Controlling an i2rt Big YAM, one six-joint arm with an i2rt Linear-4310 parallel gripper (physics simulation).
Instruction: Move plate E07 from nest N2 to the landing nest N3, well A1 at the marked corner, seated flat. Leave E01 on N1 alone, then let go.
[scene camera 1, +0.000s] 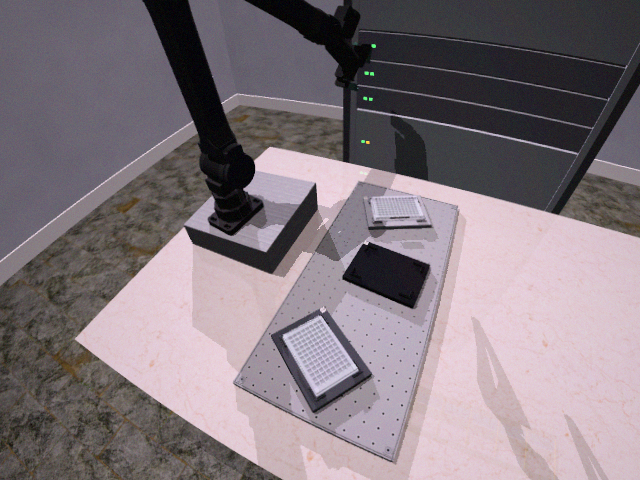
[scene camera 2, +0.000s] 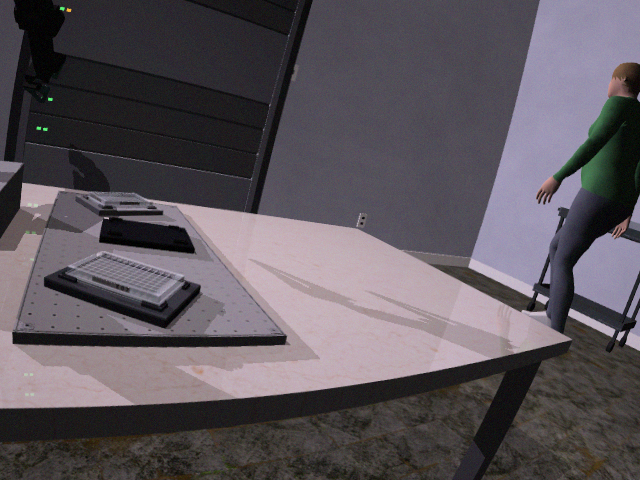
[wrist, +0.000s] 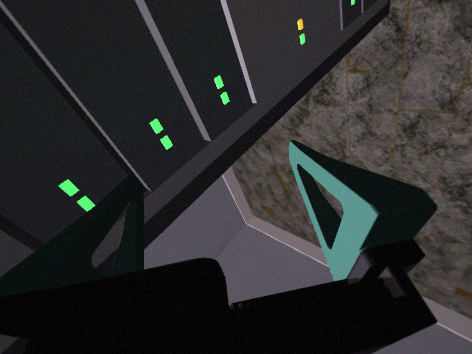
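A clear-white plate (scene camera 1: 320, 353) (scene camera 2: 126, 276) sits on the dark grey front nest (scene camera 1: 336, 391) (scene camera 2: 183, 299). Another clear-white plate (scene camera 1: 397, 207) (scene camera 2: 121, 199) sits on the lighter grey back nest (scene camera 1: 398, 225) (scene camera 2: 129, 212). I cannot read which is E07 or E01. Between them, the black nest (scene camera 1: 387, 273) (scene camera 2: 147, 235), N3, holds no plate; a small white mark (scene camera 1: 366, 242) (scene camera 2: 105, 218) shows at one corner. My gripper (scene camera 1: 361, 67) (scene camera 2: 47, 85) (wrist: 213, 164) is open and empty, high beyond the back nest and far from both plates. No plate shows in the wrist view.
The nests stand on a perforated board (scene camera 1: 377, 330) (scene camera 2: 62, 320) on the pink table (scene camera 1: 516, 289) (scene camera 2: 310, 258). The arm's base stands on a grey block (scene camera 1: 289, 191) (scene camera 2: 10, 191) beside it. A server rack (scene camera 1: 346, 129) (scene camera 2: 266, 155) (wrist: 200, 160) is behind. A person (scene camera 2: 615, 139) stands at the right.
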